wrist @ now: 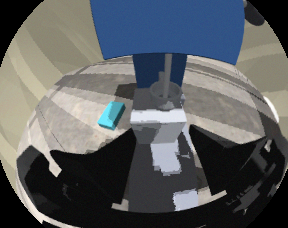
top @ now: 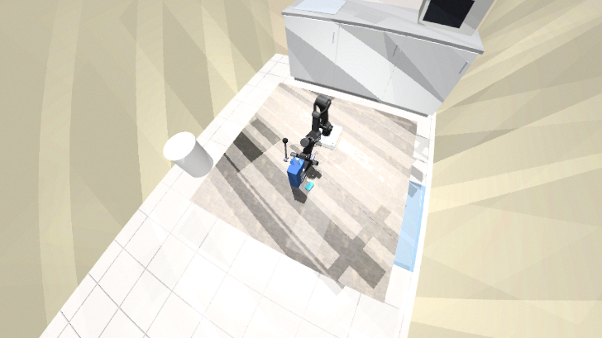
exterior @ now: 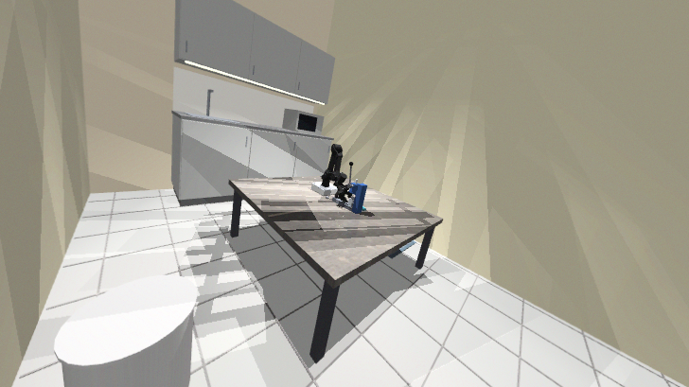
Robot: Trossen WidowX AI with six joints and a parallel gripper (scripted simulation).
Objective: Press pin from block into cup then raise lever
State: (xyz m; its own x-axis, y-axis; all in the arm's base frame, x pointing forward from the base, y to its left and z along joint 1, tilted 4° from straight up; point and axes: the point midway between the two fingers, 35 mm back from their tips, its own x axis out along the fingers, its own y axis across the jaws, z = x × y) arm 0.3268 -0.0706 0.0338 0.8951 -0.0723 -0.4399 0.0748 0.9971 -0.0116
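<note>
Now: gripper tip 20 mm below the round pin and 10 mm short of it. Also, from my gripper tip: small cup 90 mm to the left, 60 mm ahead, 40 mm below; grey lever 220 mm above, 60 mm to the right.
</note>
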